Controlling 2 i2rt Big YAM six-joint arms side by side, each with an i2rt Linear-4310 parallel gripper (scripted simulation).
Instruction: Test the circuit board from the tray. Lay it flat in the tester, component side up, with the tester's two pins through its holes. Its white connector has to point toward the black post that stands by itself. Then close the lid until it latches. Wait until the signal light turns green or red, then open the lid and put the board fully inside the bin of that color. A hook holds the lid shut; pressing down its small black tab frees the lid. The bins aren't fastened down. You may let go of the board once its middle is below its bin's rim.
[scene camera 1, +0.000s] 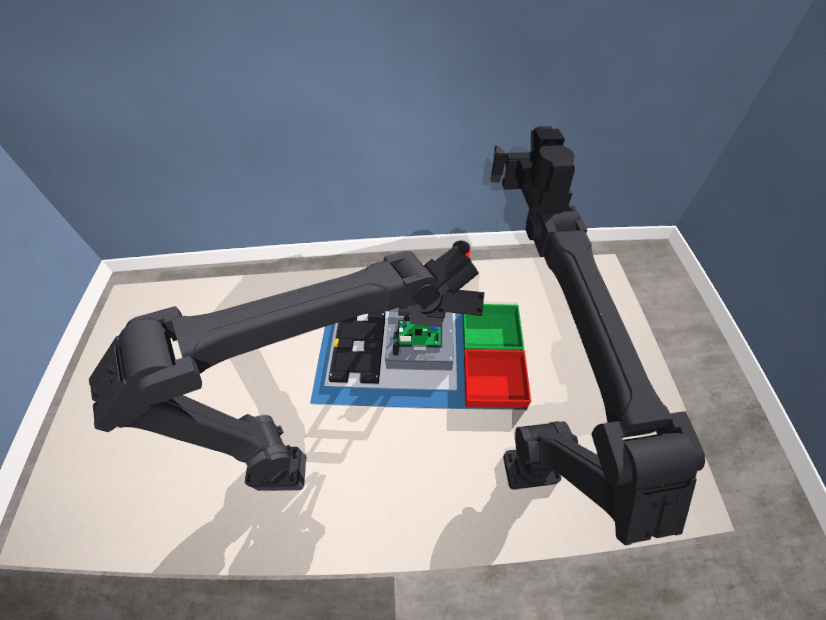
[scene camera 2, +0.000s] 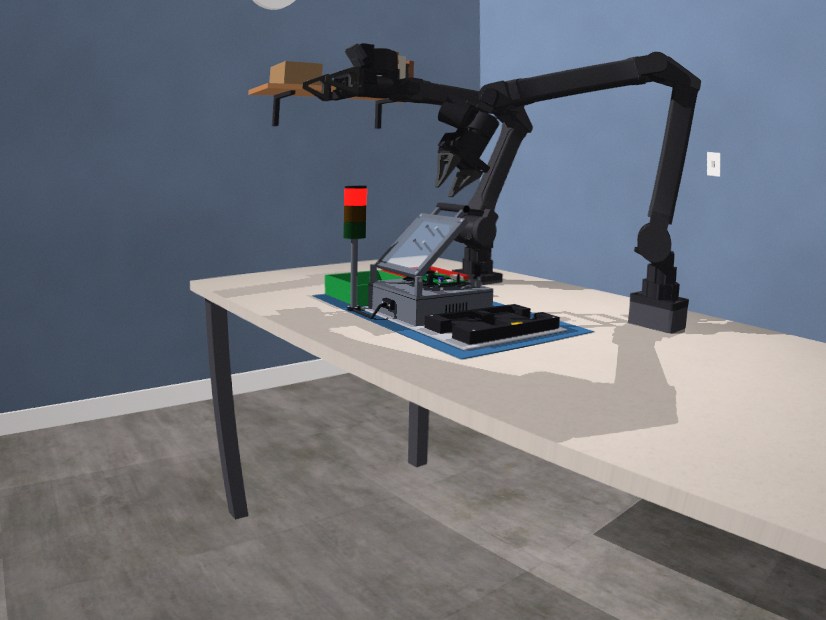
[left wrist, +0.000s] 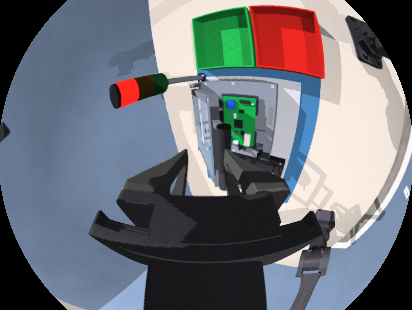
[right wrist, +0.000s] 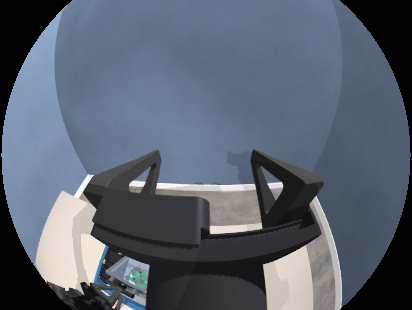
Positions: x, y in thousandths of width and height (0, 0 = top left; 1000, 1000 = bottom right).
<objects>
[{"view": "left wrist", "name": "my left gripper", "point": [501, 498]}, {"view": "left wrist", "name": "red bin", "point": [715, 134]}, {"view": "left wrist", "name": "green bin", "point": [533, 131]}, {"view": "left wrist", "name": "green circuit board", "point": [576, 360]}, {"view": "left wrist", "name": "clear lid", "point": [518, 440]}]
</objects>
